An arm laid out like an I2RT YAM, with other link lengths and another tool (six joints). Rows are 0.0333 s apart.
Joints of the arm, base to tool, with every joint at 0 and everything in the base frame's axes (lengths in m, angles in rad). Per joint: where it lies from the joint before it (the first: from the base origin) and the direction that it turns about. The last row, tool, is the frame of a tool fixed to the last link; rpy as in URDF.
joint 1: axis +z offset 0 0 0.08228
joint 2: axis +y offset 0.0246 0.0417 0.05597
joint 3: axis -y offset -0.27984 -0.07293 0
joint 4: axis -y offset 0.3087 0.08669 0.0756
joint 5: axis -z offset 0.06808 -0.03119 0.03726
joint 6: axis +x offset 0.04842 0 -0.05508
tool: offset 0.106 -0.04 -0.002 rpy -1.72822 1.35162 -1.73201
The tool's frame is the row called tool.
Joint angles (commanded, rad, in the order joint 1, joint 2, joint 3, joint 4, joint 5, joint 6), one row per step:
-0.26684 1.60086 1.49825 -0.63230 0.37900 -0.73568
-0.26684 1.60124 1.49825 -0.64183 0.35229 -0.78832
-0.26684 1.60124 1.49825 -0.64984 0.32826 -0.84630
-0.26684 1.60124 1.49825 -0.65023 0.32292 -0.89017
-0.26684 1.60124 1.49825 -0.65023 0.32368 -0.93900
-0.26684 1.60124 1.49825 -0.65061 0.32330 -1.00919
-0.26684 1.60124 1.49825 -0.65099 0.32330 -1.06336
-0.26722 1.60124 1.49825 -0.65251 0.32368 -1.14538
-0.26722 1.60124 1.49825 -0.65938 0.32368 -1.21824
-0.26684 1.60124 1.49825 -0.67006 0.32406 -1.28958
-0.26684 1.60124 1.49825 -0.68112 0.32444 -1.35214
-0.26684 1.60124 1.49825 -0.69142 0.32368 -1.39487
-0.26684 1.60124 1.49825 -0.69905 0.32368 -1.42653
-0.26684 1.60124 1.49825 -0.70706 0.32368 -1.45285
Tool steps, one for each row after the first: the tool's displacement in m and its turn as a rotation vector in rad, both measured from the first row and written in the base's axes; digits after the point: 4 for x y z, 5 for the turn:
0.0031 0.0042 -0.0023 -0.01008 0.03254 0.05287
0.0062 0.0083 -0.0040 -0.02574 0.06531 0.10758
0.0080 0.0098 -0.0037 -0.04759 0.08702 0.13946
0.0095 0.0108 -0.0031 -0.07623 0.11231 0.16989
0.0117 0.0124 -0.0024 -0.11640 0.14863 0.21475
0.0133 0.0138 -0.0020 -0.14755 0.17681 0.24915
0.0154 0.0157 -0.0017 -0.19454 0.22049 0.30068
0.0166 0.0180 -0.0025 -0.23377 0.26412 0.34793
0.0172 0.0206 -0.0041 -0.27046 0.31032 0.39531
0.0174 0.0229 -0.0059 -0.30153 0.35218 0.43727
0.0172 0.0247 -0.0077 -0.32077 0.38258 0.46759
0.0169 0.0259 -0.0090 -0.33517 0.40525 0.48982
0.0165 0.0271 -0.0104 -0.34623 0.42545 0.50882

